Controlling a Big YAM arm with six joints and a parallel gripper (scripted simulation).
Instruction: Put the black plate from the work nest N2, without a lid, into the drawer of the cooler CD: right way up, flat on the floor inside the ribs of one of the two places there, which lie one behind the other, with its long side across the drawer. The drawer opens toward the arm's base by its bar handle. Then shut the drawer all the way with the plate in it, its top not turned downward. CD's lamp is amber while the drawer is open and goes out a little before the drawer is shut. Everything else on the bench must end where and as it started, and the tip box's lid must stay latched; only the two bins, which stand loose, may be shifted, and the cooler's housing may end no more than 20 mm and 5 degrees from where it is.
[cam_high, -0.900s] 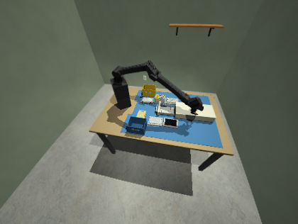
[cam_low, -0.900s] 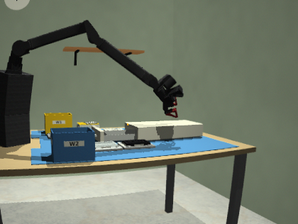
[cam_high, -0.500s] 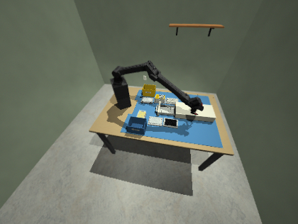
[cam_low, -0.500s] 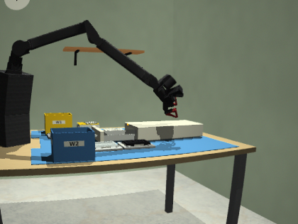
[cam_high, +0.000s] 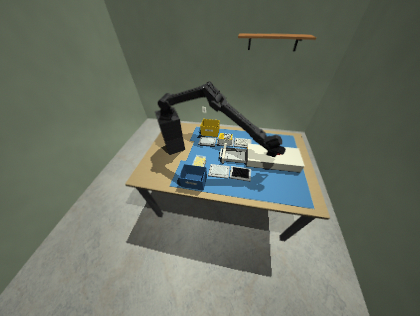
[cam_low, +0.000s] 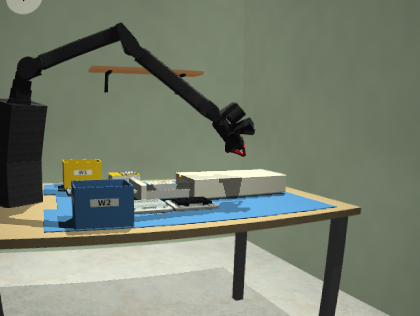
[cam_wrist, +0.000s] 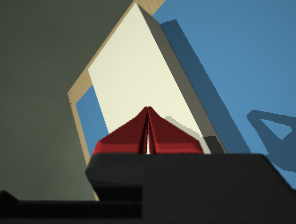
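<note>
The black plate is 270 mm behind my hand, 160 mm below it and 70 mm to the right of it. The rest, counted from my hand: work nest N2: 270 mm behind, 170 mm below, 70 mm to the right; cream cooler CD: 150 mm behind, 140 mm below, 110 mm to the left; drawer: 290 mm behind, 150 mm below, 120 mm to the left.
</note>
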